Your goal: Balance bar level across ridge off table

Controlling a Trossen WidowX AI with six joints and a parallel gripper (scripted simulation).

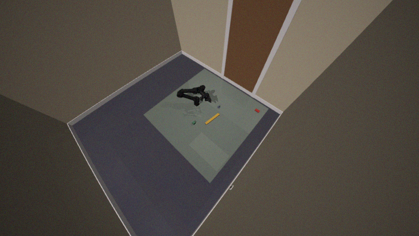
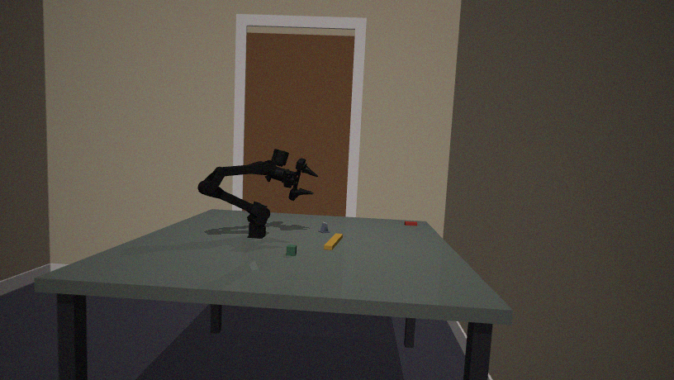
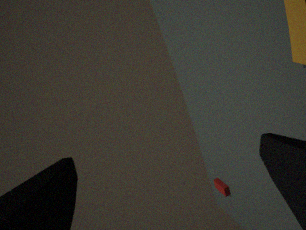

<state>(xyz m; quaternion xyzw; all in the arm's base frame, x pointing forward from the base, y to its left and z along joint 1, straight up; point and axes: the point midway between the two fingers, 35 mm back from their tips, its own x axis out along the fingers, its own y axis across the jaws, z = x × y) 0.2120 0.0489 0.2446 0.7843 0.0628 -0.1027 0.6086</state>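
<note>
Now: the yellow bar 230 mm below my gripper tip, 100 mm ahead of it and 80 mm to the right of it. Round my gripper tip: green cube (300 mm to the right, 220 mm below, 50 mm behind); then flat red block (490 mm ahead, 450 mm to the left, 230 mm below).
</note>
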